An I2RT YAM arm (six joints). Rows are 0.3 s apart.
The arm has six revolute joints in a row. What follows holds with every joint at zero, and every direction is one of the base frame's.
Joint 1 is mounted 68 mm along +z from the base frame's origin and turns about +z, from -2.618 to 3.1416 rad.
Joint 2 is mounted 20 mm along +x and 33.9 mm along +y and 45.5 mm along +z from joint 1 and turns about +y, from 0 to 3.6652 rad.
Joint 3 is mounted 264 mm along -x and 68.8 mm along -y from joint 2 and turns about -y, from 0 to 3.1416 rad.
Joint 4 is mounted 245 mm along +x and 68.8 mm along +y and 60 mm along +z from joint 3 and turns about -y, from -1.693 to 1.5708 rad.
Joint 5 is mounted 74 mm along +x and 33.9 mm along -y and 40.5 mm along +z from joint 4 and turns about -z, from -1.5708 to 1.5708 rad.
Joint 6 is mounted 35.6 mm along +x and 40.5 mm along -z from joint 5 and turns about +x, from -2.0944 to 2.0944 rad.
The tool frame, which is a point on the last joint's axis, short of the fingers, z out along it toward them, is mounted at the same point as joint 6; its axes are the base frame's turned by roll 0, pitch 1.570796 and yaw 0 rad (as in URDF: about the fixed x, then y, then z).
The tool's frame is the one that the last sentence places.
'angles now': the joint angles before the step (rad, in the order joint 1, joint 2, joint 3, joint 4, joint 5, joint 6). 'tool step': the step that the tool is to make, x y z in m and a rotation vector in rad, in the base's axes. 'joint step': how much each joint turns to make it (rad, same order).
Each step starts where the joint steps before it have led.
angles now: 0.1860, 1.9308, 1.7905, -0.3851, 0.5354, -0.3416
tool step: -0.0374, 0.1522, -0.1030, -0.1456, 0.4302, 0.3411
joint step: 0.3388, 0.1846, -0.0026, -0.2669, -0.0148, 0.0046
